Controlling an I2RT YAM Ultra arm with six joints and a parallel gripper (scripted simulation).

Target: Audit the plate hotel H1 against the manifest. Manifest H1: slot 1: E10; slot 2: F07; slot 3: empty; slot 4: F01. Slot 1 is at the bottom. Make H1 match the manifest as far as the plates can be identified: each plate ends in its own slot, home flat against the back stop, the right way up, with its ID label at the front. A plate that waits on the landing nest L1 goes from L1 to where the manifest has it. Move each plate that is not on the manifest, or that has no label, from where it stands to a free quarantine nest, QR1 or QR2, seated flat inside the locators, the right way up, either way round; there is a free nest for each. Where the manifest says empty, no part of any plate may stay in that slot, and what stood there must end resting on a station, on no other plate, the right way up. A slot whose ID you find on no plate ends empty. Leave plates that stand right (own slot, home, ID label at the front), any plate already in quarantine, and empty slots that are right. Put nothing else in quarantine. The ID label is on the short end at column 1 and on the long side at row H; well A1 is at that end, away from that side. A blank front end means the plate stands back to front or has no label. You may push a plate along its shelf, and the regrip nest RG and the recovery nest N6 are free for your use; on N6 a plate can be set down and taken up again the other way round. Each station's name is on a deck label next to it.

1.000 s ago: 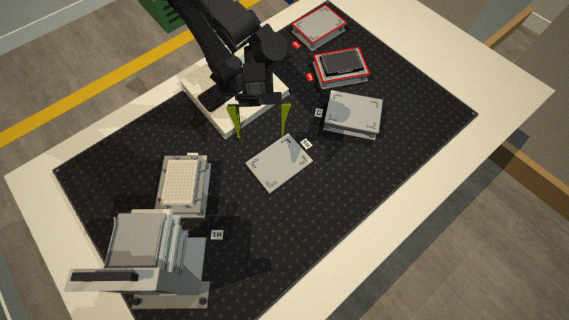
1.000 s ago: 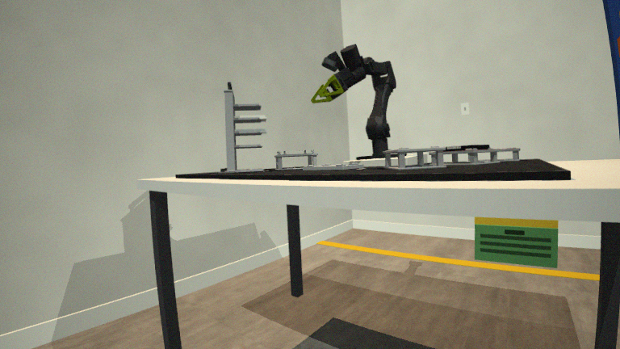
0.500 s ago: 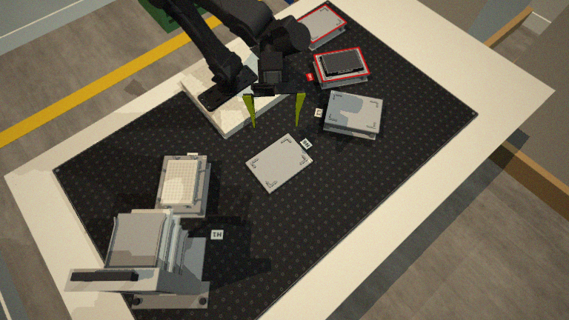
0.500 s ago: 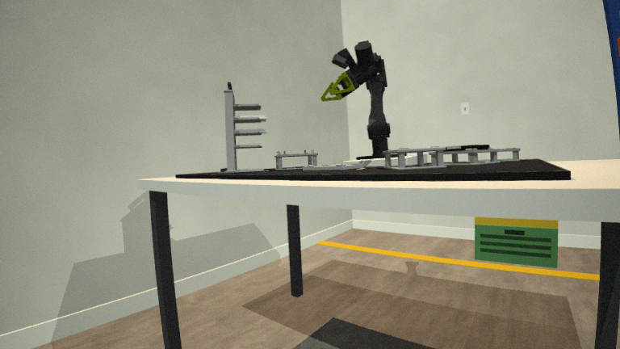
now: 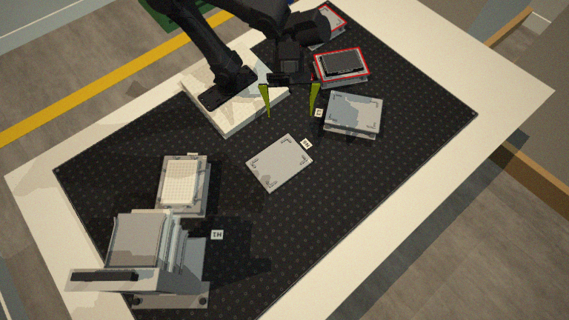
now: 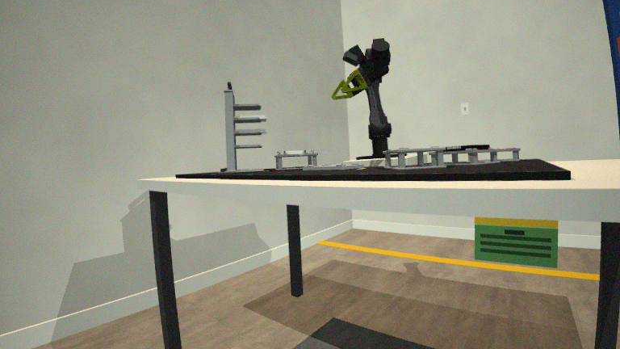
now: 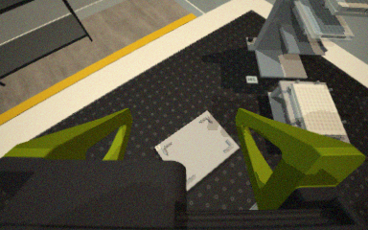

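Now: hand 11 cm past the white well plate, 29 cm to the left of it and 18 cm above it. The rest, counted from my hand: recovery nest N6: 4 cm to the right, 24 cm below; N6 deck label: 7 cm to the left, 24 cm below; A1 mark: 5 cm ahead, 3 cm to the left, 23 cm below.
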